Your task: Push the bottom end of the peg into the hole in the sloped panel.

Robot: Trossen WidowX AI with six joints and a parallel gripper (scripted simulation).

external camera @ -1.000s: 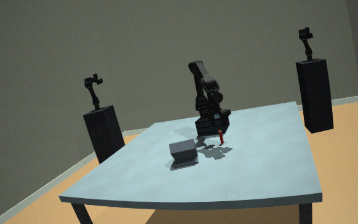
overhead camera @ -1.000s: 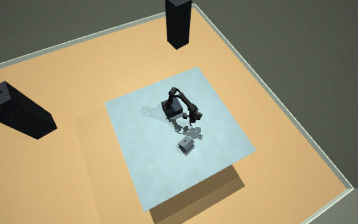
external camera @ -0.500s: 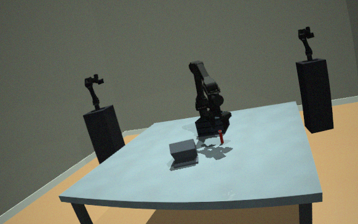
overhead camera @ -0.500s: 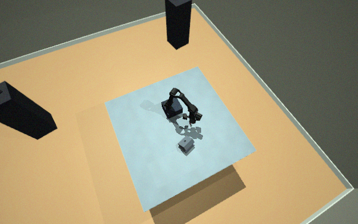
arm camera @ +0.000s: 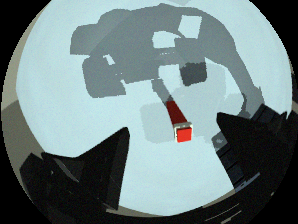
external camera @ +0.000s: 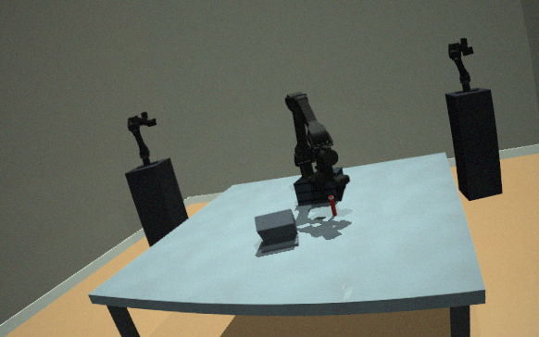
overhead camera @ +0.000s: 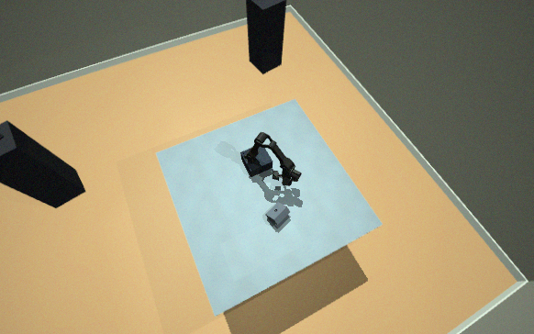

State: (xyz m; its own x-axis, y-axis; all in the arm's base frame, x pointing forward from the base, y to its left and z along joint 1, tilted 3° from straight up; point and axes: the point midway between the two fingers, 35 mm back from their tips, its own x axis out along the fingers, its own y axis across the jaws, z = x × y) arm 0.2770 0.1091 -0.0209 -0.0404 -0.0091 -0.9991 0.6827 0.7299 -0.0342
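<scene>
My gripper tip is 1 cm past the red peg and 1 cm above it. The rest, counted from my gripper tip: grey sloped panel block 20 cm to the right, 17 cm ahead.
</scene>
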